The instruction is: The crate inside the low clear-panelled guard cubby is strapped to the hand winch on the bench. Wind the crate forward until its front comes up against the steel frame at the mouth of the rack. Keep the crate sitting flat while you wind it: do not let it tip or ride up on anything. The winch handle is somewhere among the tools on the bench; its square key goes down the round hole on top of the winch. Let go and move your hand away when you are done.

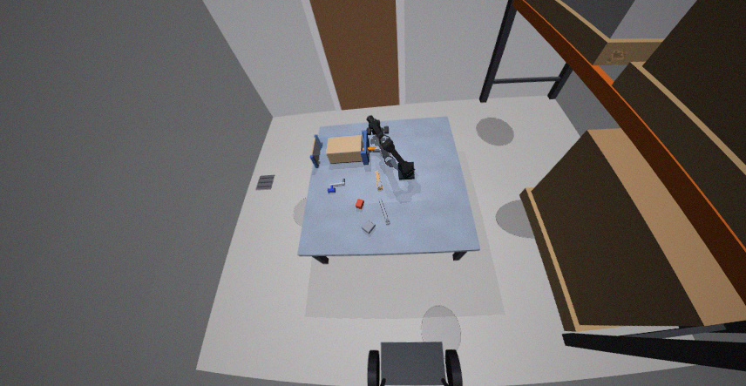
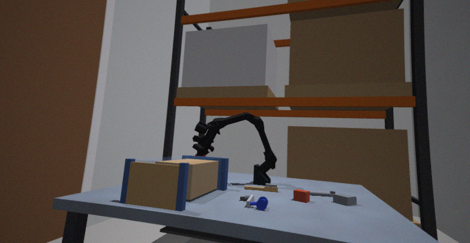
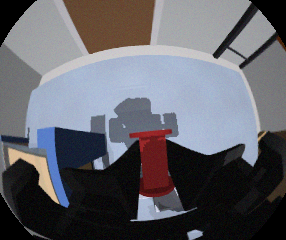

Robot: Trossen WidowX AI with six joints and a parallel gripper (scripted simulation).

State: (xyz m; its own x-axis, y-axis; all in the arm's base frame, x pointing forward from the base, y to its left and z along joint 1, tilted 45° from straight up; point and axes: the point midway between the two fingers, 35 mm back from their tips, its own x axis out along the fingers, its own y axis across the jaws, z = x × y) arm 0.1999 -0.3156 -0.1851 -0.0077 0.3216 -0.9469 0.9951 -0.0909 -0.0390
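My gripper tip is 10 mm past the winch handle, 50 mm to the right of it and 30 mm above it. Also, from my gripper tip: blue frame 120 mm ahead, 100 mm to the left, 30 mm below; then red knob 20 mm to the left; then grey winch 60 mm behind, 100 mm to the left, 100 mm below.
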